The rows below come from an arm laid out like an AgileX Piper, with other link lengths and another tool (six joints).
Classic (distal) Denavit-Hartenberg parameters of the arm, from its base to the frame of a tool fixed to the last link. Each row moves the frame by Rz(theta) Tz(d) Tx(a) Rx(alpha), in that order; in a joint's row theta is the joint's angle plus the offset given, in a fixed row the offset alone. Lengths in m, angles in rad.
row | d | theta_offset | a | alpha
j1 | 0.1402 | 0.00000 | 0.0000 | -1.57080
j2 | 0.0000 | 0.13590 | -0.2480 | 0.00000
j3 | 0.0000 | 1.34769 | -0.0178 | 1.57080
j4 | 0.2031 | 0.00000 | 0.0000 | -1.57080
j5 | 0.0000 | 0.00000 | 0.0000 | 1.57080
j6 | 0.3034 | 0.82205 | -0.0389 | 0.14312
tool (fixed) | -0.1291 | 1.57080 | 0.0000 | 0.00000
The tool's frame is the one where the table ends.
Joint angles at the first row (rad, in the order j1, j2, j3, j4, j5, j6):
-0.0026 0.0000 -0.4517 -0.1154 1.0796 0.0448
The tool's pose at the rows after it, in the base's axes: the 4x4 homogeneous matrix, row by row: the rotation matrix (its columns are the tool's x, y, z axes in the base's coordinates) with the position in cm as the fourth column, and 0 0 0 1 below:
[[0.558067 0.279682 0.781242 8.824], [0.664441 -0.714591 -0.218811 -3.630], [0.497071 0.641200 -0.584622 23.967], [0 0 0 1]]
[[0.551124 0.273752 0.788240 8.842], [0.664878 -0.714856 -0.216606 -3.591], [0.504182 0.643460 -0.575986 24.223], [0 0 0 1]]
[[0.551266 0.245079 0.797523 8.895], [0.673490 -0.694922 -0.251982 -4.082], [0.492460 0.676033 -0.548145 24.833], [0 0 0 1]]
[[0.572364 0.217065 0.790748 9.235], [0.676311 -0.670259 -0.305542 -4.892], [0.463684 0.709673 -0.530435 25.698], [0 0 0 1]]
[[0.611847 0.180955 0.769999 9.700], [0.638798 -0.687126 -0.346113 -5.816], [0.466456 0.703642 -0.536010 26.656], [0 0 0 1]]
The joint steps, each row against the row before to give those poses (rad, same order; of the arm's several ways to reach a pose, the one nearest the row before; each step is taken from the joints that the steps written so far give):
0.0001 0.0000 0.0000 -0.0207 0.0000 0.0001
-0.0001 0.0000 -0.0041 0.0021 -0.0073 0.0000
0.0001 0.0022 -0.0024 -0.0413 -0.0242 0.0000
0.0000 0.0408 -0.0142 -0.0665 -0.0304 0.0152
-0.0001 0.0701 -0.0328 -0.0589 -0.0177 0.0720

